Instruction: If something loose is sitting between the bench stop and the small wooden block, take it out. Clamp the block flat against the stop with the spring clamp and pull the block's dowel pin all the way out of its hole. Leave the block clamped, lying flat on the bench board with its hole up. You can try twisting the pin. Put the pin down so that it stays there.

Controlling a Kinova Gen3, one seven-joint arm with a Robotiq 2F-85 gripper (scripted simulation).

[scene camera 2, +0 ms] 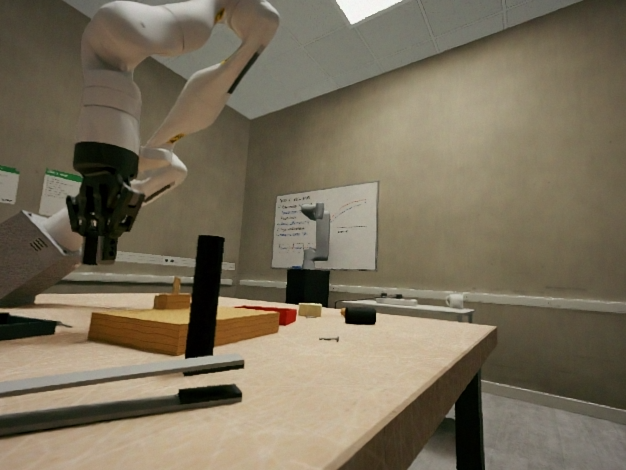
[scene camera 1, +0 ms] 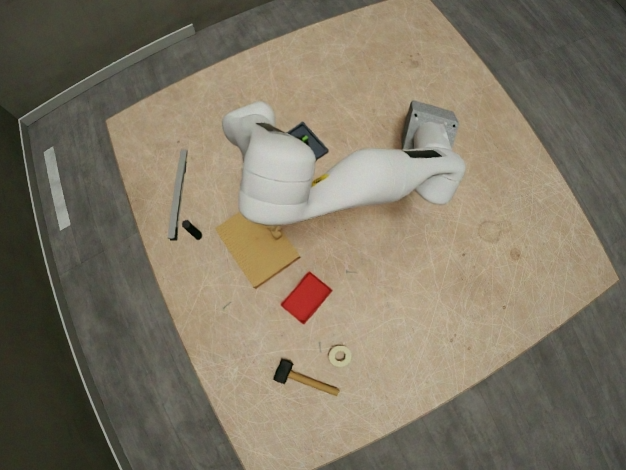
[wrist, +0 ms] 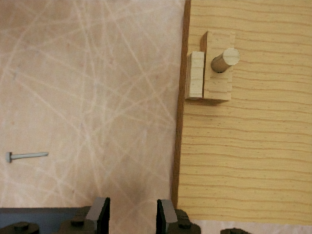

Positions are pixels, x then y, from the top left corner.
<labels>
wooden bench board: scene camera 2; scene camera 1; wrist 237, 159
same spot on wooden bench board: (scene camera 1: 260, 256) = (scene camera 2: 225, 311)
</labels>
